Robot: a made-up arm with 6 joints.
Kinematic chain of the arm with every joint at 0, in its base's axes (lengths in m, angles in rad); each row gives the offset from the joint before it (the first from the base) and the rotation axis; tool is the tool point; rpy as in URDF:
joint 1: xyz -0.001 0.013 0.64 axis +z
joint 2: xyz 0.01 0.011 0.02 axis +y
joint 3: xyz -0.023 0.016 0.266 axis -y
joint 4: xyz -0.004 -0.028 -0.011 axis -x
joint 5: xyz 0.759 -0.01 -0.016 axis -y
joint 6: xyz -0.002 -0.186 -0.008 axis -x
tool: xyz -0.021 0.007 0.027 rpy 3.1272 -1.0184 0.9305
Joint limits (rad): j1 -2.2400..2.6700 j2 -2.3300..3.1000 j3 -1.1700..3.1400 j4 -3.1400..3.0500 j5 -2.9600..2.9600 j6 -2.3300..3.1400
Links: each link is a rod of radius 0.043 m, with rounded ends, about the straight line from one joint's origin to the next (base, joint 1, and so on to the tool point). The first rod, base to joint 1, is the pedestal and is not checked.
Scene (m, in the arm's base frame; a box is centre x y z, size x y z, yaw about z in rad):
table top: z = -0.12
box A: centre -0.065 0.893 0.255 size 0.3 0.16 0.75 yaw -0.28
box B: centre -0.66 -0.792 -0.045 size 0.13 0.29 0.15 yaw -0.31
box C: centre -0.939 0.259 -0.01 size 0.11 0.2 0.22 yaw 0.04
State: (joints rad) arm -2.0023 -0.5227 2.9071 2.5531 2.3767 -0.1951
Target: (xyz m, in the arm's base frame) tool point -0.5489 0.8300 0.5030
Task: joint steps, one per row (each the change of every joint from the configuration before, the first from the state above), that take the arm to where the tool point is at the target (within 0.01 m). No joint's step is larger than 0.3 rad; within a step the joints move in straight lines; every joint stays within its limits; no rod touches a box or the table.
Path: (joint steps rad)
1: 0.0922 0.0034 -0.2789 0.0511 0.0149 -0.0757
2: 0.0921 0.0035 -0.2788 0.0510 0.0150 -0.0756
3: 0.0922 0.0034 -0.2789 0.0511 0.0149 -0.0757
4: 0.0922 0.0034 -0.2788 0.0511 0.0150 -0.0757
5: 0.0921 0.0034 -0.2789 0.0511 0.0149 -0.0756
6: 0.0922 0.0035 -0.2788 0.0510 0.0149 -0.0757
7: 0.1478 -0.1538 0.2325 -0.1034 0.0400 0.1120
8: 0.1478 -0.1537 0.2325 -0.1034 0.0400 0.1121
9: 0.1478 -0.1538 0.2325 -0.1034 0.0400 0.1120
10: 0.1479 -0.1537 0.2325 -0.1034 0.0399 0.1121

